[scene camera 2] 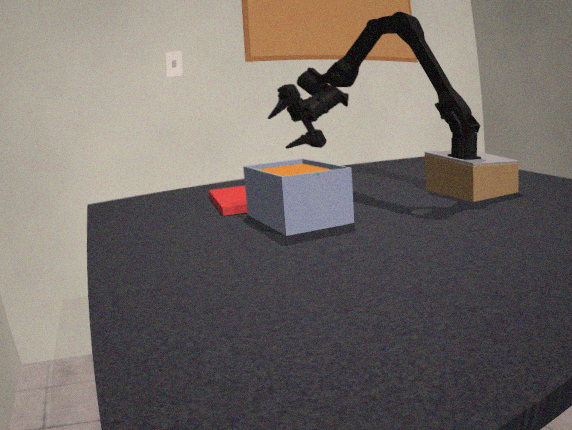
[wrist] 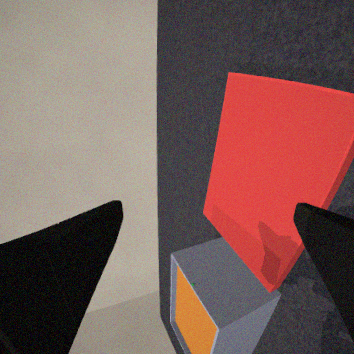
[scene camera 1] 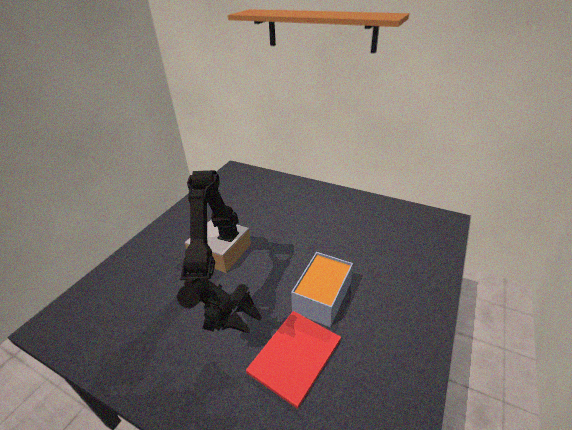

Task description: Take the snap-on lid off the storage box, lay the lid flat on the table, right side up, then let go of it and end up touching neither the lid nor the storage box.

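Note:
The storage box (scene camera 1: 312, 306) (scene camera 2: 319, 202) (wrist: 225, 285) stands upright and uncovered, with an orange surface showing inside its rim. The red lid (scene camera 1: 295, 357) (scene camera 2: 231, 198) (wrist: 280, 150) lies flat on the table (scene camera 1: 400, 320) (scene camera 2: 320, 310), its smooth face up. One end is close beside the box; whether they touch, I cannot tell. In scene camera 2 the box hides part of the lid. My gripper (scene camera 1: 254, 325) (scene camera 2: 278, 132) (wrist: 208, 210) is wide open and empty. It hangs in the air above the table, apart from lid and box.
The arm's base stands on a wooden block (scene camera 1: 236, 256) (scene camera 2: 472, 177) with a pale top. A wall shelf (scene camera 1: 320, 18) hangs high in scene camera 1. A brown board (scene camera 2: 327, 32) and a switch plate (scene camera 2: 174, 64) are on the wall in scene camera 2.

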